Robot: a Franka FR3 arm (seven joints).
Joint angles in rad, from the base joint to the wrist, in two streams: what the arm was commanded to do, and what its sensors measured. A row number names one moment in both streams.
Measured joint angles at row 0: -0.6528, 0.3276, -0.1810, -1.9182, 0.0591, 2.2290, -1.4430
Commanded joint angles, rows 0 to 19: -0.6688, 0.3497, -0.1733, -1.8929, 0.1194, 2.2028, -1.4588; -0.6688, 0.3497, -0.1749, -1.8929, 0.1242, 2.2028, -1.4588; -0.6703, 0.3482, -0.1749, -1.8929, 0.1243, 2.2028, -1.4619; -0.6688, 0.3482, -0.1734, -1.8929, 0.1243, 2.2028, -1.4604; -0.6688, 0.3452, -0.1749, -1.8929, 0.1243, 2.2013, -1.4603; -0.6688, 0.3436, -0.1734, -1.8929, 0.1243, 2.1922, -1.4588; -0.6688, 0.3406, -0.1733, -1.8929, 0.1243, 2.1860, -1.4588; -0.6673, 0.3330, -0.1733, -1.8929, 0.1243, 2.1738, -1.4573; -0.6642, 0.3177, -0.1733, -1.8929, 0.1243, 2.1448, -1.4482; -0.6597, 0.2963, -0.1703, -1.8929, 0.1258, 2.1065, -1.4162; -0.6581, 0.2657, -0.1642, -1.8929, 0.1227, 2.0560, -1.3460; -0.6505, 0.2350, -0.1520, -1.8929, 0.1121, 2.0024, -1.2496; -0.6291, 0.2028, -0.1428, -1.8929, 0.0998, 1.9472, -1.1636; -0.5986, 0.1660, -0.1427, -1.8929, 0.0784, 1.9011, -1.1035; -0.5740, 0.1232, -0.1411, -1.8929, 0.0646, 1.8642, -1.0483; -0.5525, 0.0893, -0.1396, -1.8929, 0.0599, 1.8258, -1.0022; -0.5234, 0.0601, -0.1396, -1.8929, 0.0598, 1.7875, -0.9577; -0.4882, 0.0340, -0.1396, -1.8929, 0.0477, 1.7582, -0.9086; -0.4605, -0.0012, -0.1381, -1.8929, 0.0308, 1.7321, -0.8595; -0.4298, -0.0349, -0.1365, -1.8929, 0.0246, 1.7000, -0.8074
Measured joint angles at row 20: -0.5070, 0.0671, -0.1350, -1.8699, 0.0674, 1.7788, -0.9477
